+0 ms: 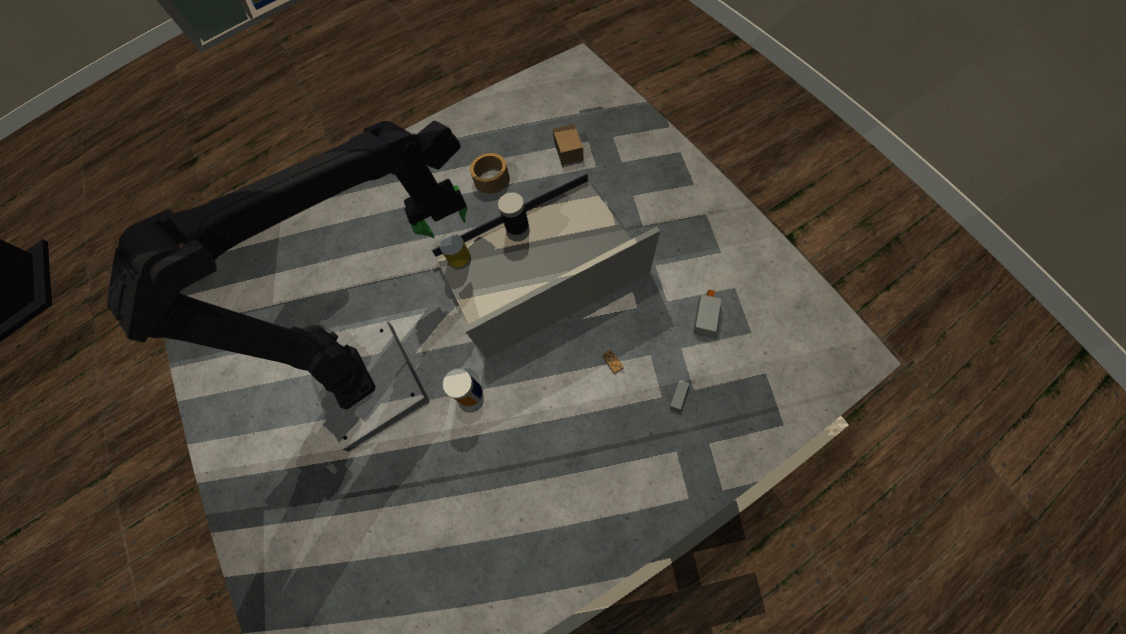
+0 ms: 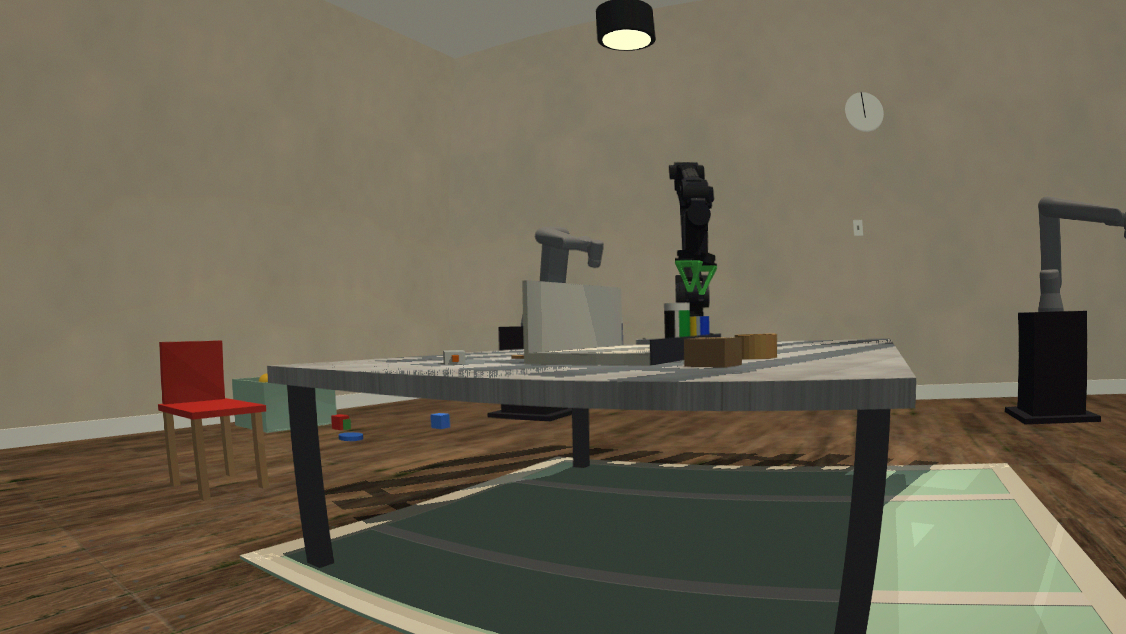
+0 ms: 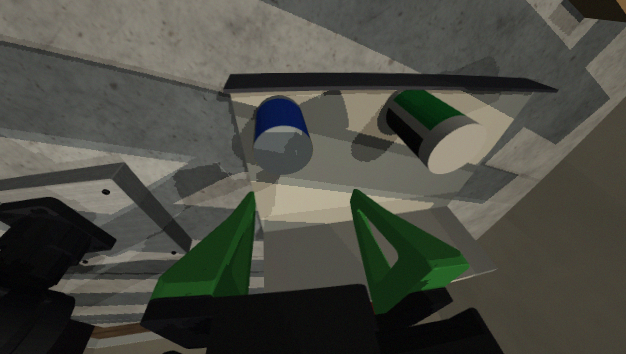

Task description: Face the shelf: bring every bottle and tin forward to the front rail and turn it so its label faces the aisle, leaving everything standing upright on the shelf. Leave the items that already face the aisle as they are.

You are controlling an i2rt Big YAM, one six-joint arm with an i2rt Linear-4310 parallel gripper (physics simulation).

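Places are measured from the arm's base along level axes (x right, y ahead, z up), in centimetres.
Where they show: gripper, between the fingertips: point(image 1: 448, 228) point(image 2: 696, 293) point(image 3: 305, 196); arm's base, origin of its link: point(image 1: 350, 378) point(image 3: 64, 225).
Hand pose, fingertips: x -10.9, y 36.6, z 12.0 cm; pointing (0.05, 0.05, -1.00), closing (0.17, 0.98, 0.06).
Each offset is from my fingertips to the top centre of the thing.
The shelf has a pale board with an upright back panel point(image 1: 567, 292) point(image 2: 573, 321) and a black front rail point(image 1: 555, 194) point(image 2: 664, 350) point(image 3: 380, 82). A grey-topped tin @[dx -0.1, dy -1.1, dz -5.6 cm] point(image 1: 457, 253) point(image 2: 699, 325) point(image 3: 280, 116) stands upright near the rail at one end. Its blue side faces the rail and its yellow side faces the back. A white-capped bottle @[dx +0.8, dy +14.9, dz -2.7 cm] point(image 1: 515, 218) point(image 2: 676, 320) point(image 3: 424, 117) stands upright by the rail, its green side towards the rail and its black side turned away. My gripper point(image 1: 447, 228) point(image 2: 697, 292) point(image 3: 305, 196) is open and empty, above and clear of the tin.
A white-lidded container @[dx +28.8, dy -15.8, dz -5.0 cm] point(image 1: 463, 389) with orange and blue stands off the shelf near the arm's base plate point(image 1: 386, 370). Outside the rail are an orange ring @[dx -18.1, dy +18.1, dz -9.9 cm] point(image 1: 490, 185) and a brown box @[dx -13.4, dy +40.1, dz -9.9 cm] point(image 1: 568, 144) point(image 2: 712, 352). Behind the panel lie a grey box @[dx +44.6, dy +37.4, dz -12.1 cm] point(image 1: 707, 316) and smaller pieces.
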